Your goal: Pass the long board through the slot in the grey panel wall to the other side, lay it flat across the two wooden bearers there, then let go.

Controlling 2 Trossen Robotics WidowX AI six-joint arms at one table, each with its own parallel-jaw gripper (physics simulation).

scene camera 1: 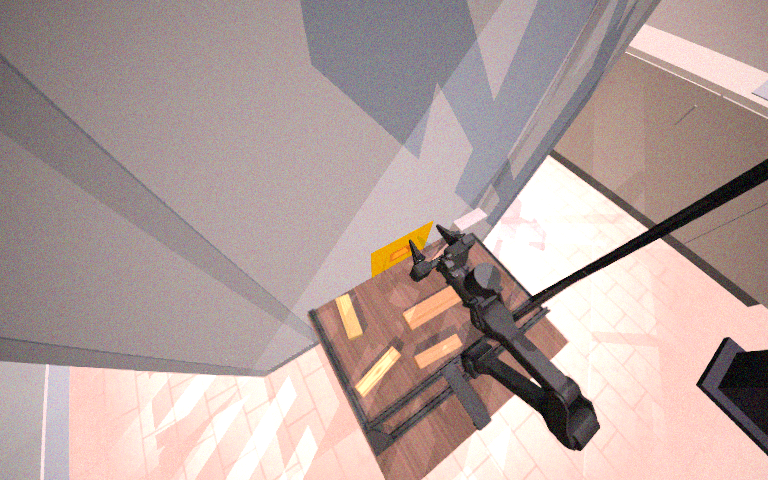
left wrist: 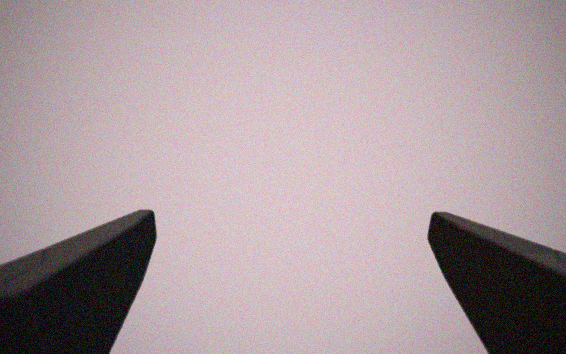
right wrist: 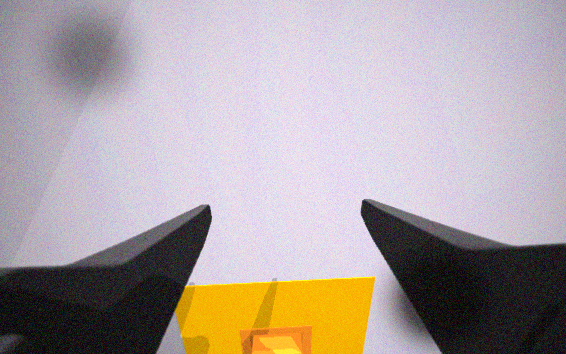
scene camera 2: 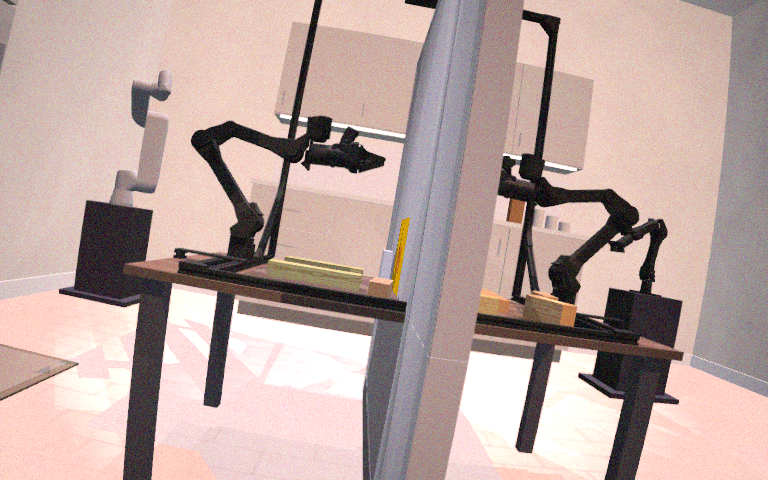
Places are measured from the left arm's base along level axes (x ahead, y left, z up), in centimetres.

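Pixels of known places: left gripper, between the fingertips: (scene camera 1: 423,232) (left wrist: 295,224); right gripper, between the fingertips: (right wrist: 287,208) (scene camera 2: 384,162); left arm's base, origin of its link: (scene camera 1: 469,363); right arm's base, origin of its link: (scene camera 2: 238,258).
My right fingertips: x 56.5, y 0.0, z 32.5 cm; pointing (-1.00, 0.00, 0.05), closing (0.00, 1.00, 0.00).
For each thing: its middle in the pictures, then the offset to it from my right fingertips. "pt": a spot on its surface instead. Level surfaces: height alone.
- largest orange-brown plank, middle of its body: (scene camera 2: 486,298) (scene camera 1: 443,300) dx -35.5, dy -6.0, dz -32.7 cm
- short block, middle of its body: (scene camera 2: 380,290) dx -3.3, dy +23.3, dz -32.2 cm
- wooden tabletop, height of its surface: dz -34.4 cm
- pale upright object, a spot on its surface: (scene camera 2: 386,264) pt dx -6.6, dy -27.0, dz -28.7 cm
The grey panel wall (scene camera 1: 237,186) (scene camera 2: 436,226) carries a yellow plate (scene camera 1: 382,263) (scene camera 2: 404,237) (right wrist: 220,305) around an orange-rimmed slot. On the left arm's side, the largest orange-brown plank (scene camera 1: 430,308) lies flat, with a shorter one (scene camera 1: 438,351) and two yellow pieces (scene camera 1: 348,316) (scene camera 1: 377,371). Beyond the wall, two long pale bars (scene camera 2: 311,275) (scene camera 2: 325,265) lie parallel beside a short block (scene camera 2: 380,287). I cannot tell surely which is board or bearer. My left gripper (scene camera 1: 425,234) (left wrist: 295,224) is open and empty, above the table; the wall hides its tips in scene camera 2. My right gripper (scene camera 2: 382,161) (right wrist: 287,208) is open and empty, high above the table.
Black rails (scene camera 1: 342,373) (scene camera 2: 339,294) edge the wooden tabletop (scene camera 1: 390,300) (scene camera 2: 164,270). Thick wood blocks (scene camera 2: 549,308) (scene camera 2: 493,302) stand right of the wall. A pale upright object (scene camera 2: 386,264) stands beside the yellow plate. Black posts (scene camera 2: 300,90) (scene camera 2: 545,96) rise behind the arms.
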